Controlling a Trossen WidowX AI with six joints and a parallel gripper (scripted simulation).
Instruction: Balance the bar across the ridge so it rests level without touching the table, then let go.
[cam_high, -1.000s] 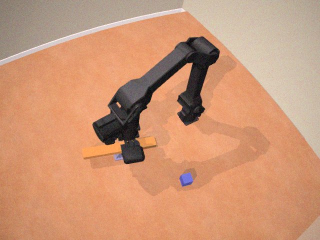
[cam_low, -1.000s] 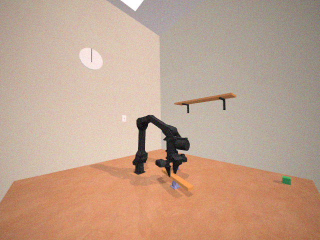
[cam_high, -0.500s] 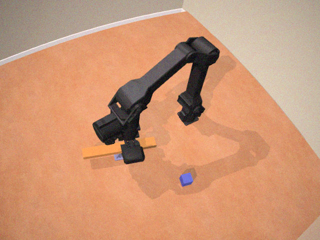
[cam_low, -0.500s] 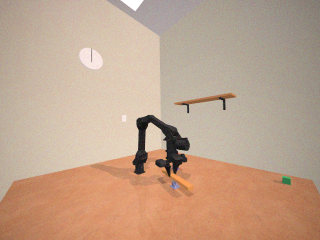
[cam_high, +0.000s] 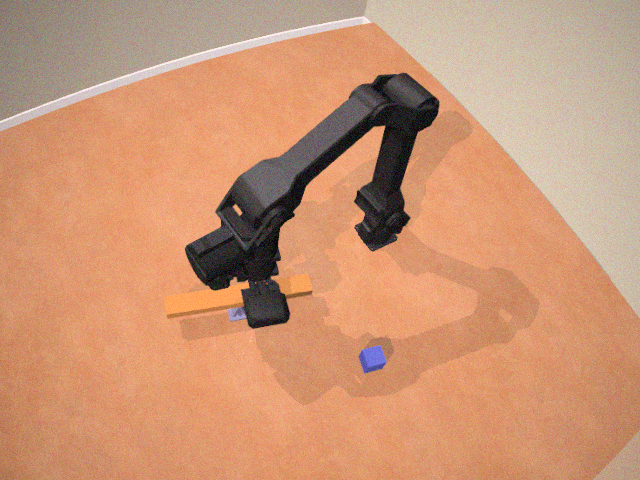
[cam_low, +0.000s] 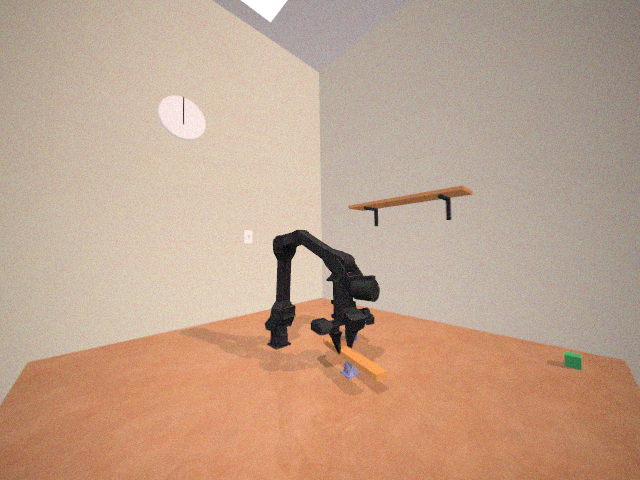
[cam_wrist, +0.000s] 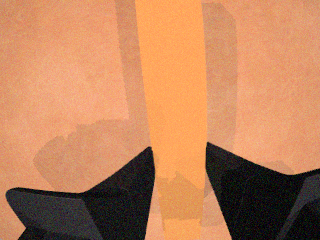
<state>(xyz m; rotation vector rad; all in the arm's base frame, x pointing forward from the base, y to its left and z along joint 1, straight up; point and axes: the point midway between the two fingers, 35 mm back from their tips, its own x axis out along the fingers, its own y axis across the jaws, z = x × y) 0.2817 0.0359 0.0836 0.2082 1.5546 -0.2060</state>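
The orange bar is 3 cm ahead of my gripper tip and 1 cm to the right of it. Round my gripper tip: green cube 46 cm ahead, 46 cm to the left, 3 cm below; blue cube 13 cm behind, 18 cm to the left, 3 cm below.
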